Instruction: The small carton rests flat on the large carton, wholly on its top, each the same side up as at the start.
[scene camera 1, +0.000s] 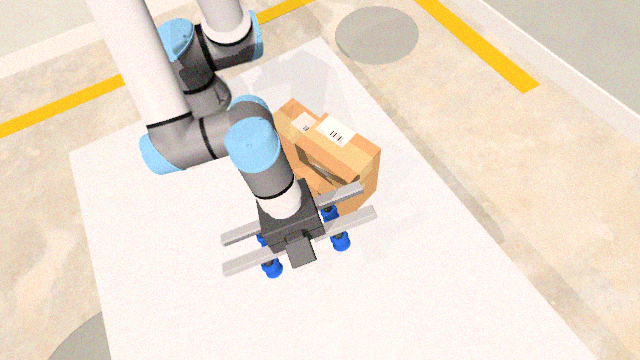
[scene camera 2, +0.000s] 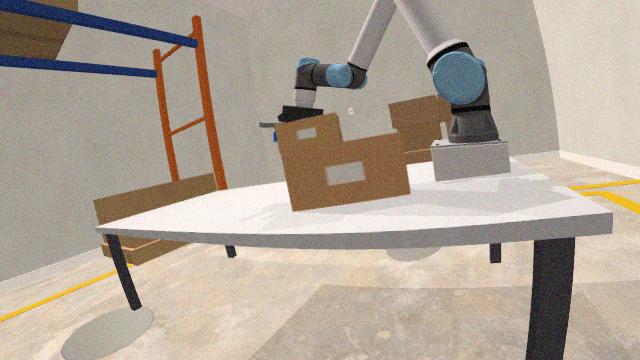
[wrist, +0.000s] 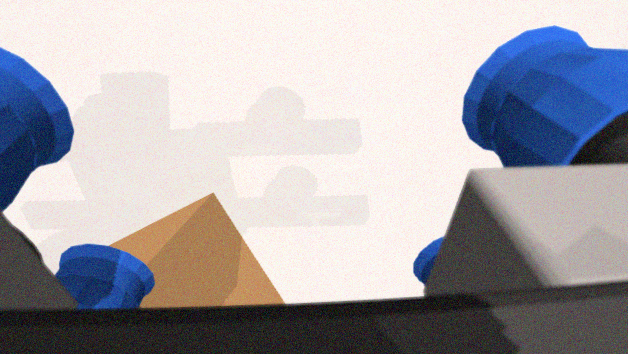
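The small carton lies flat on top of the large carton, at one end of it, with its white label up in scene camera 1. Its outer end stands about flush with the large carton's end; I cannot tell whether it juts over. A brown corner, seemingly the large carton, shows in the wrist view. My gripper is open: its blue cups hold nothing. It hangs close beside the cartons, cups lower than the small carton's top. Whether a rail touches the carton is unclear.
Both cartons stand on the white table. The arm's grey base block stands behind them. Beyond the table are stacked cartons, more cartons at the left and a rack with an orange post.
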